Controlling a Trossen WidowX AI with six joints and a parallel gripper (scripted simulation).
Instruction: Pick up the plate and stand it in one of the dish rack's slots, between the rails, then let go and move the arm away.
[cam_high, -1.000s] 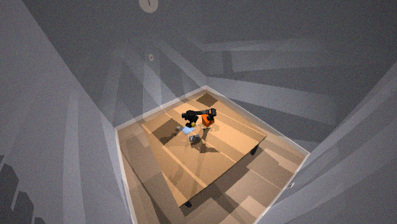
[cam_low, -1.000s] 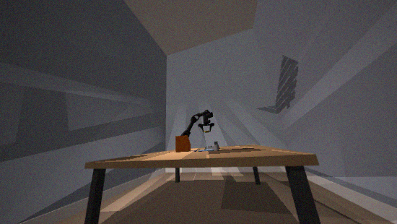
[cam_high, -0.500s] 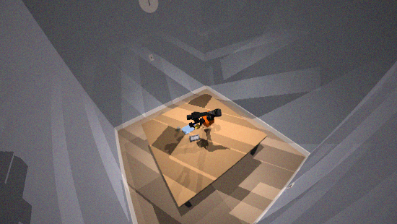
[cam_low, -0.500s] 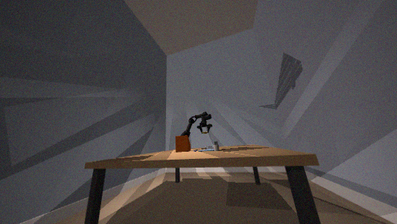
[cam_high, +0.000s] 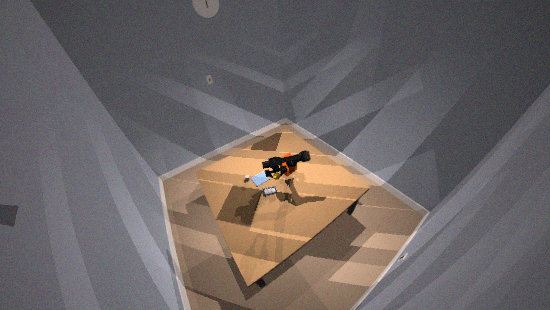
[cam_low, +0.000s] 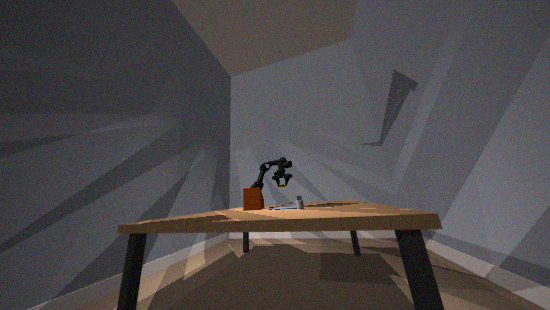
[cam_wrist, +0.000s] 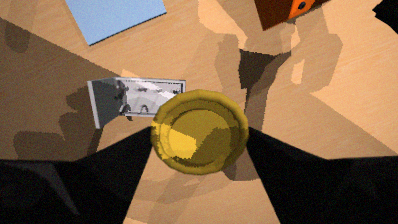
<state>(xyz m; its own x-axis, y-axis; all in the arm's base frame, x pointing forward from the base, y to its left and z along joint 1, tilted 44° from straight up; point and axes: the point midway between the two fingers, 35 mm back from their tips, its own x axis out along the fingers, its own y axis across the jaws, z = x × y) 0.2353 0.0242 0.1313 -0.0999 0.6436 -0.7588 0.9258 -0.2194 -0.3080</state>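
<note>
Right now my gripper tip is 80 mm short of the grey dish rack, 20 mm to the left of it and 150 mm above it. Round my gripper tip: yellow plate (10 mm above); then blue spoon (50 mm behind, 230 mm to the right, 170 mm below); then white cup (170 mm ahead, 290 mm to the right, 150 mm below).
</note>
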